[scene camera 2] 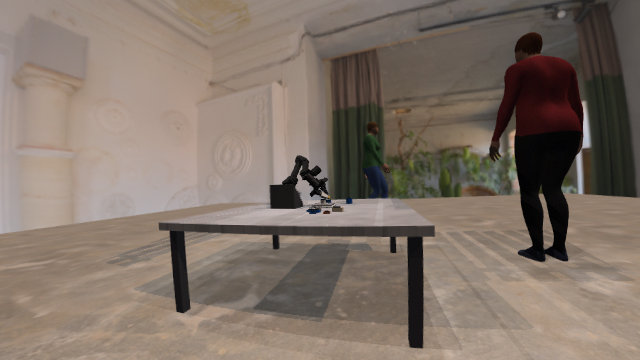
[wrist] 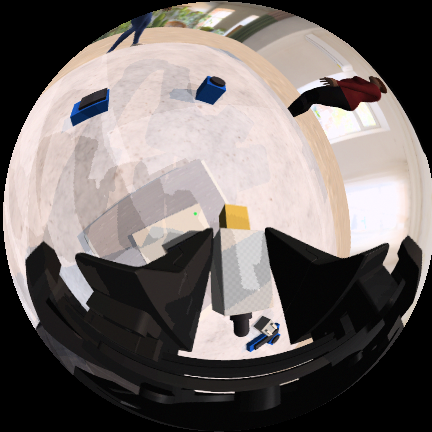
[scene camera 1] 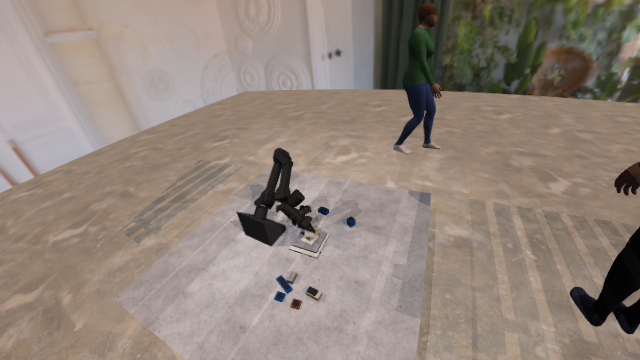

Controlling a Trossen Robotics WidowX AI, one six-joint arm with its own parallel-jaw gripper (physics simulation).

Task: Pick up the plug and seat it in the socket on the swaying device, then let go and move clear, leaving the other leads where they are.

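Observation:
The plug (wrist: 242, 270) (scene camera 1: 316, 233) has a pale grey body, a yellow block at one end and a black stub at the other. My gripper (wrist: 238, 233) (scene camera 1: 312, 229) (scene camera 2: 326, 195) is shut on the plug, one black finger at each side of its body. The device (wrist: 175, 222) is a cream box with a small green light, on a grey plate (wrist: 142, 202) (scene camera 1: 320, 246). In the wrist view the yellow end is to the right of the box. The left finger covers part of the box, and the socket's opening is hidden. I cannot tell whether plug and device touch.
Two blue blocks with black tops (scene camera 1: 323, 210) (wrist: 211, 91) lie beyond the device. Nearer the front lie a grey connector (scene camera 1: 292, 277) (wrist: 265, 325), a long blue piece (scene camera 1: 284, 283), an orange piece (scene camera 1: 296, 304) and a beige block (scene camera 1: 314, 293). Two people stand away from the table (scene camera 2: 300, 229).

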